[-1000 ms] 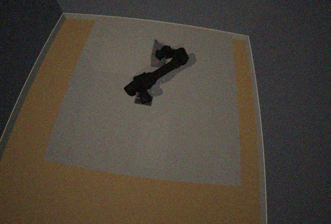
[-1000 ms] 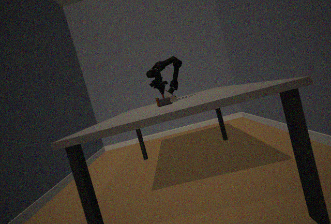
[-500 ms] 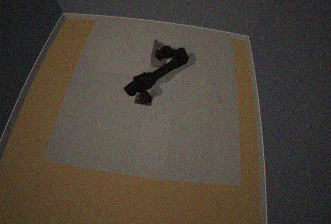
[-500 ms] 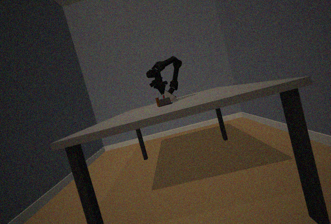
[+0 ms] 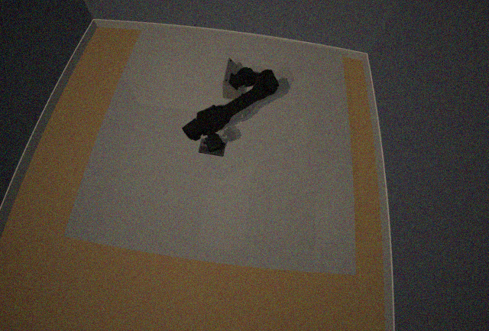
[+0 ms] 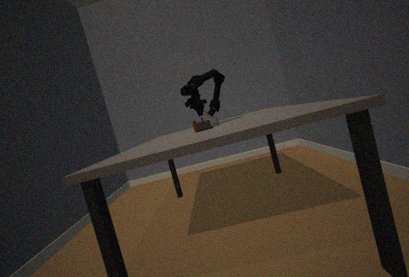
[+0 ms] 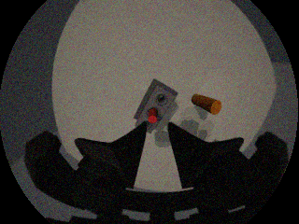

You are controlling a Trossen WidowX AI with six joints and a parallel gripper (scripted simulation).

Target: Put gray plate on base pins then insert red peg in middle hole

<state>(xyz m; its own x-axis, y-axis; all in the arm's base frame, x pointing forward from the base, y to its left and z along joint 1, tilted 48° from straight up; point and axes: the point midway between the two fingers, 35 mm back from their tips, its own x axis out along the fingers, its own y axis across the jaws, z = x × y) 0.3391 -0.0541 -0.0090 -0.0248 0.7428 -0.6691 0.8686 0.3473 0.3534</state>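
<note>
My gripper tip is now 1 cm short of the red peg and 5 cm above it. From my gripper tip the other things lie so: gray plate (1 cm ahead, 6 cm below); then orange cylinder (9 cm behind, 7 cm to the right, 6 cm below); then dark base (9 cm below).
</note>
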